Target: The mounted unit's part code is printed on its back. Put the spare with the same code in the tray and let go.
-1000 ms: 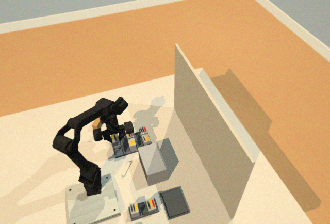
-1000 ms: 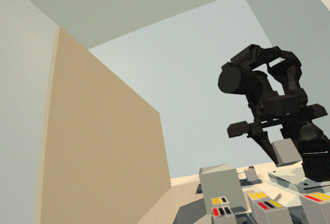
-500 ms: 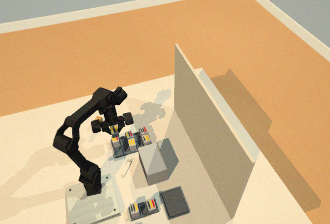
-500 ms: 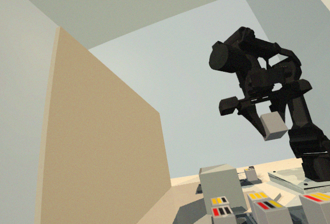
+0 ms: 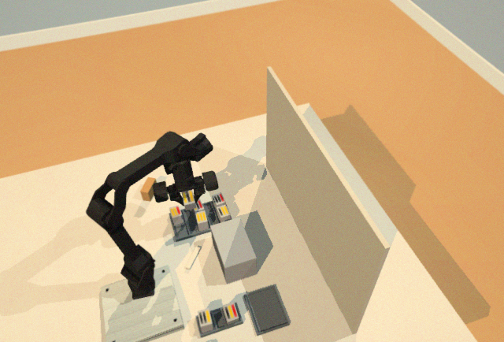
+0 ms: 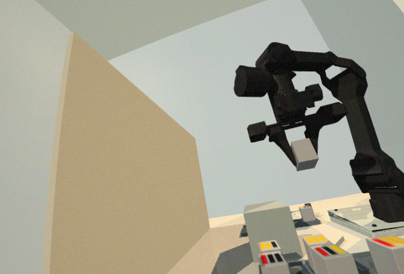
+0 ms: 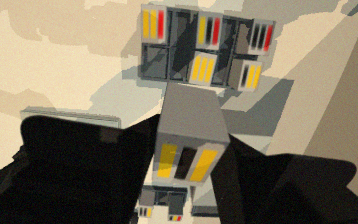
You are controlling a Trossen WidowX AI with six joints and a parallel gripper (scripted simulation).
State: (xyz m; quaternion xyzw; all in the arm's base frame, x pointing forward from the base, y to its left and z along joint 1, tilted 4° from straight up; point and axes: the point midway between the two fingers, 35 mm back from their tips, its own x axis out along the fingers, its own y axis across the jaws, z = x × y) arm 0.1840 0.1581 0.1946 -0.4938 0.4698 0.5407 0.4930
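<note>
My gripper tip is 13 cm above the mounted unit, 11 cm short of it and 10 cm to the left of it. The rest, counted from my gripper tip: tan wall panel 36 cm ahead, 8 cm to the right, 5 cm above; then small rack 31 cm to the right, 17 cm below, 4 cm ahead; then thin stick 17 cm below, 9 cm to the right, 2 cm behind.
</note>
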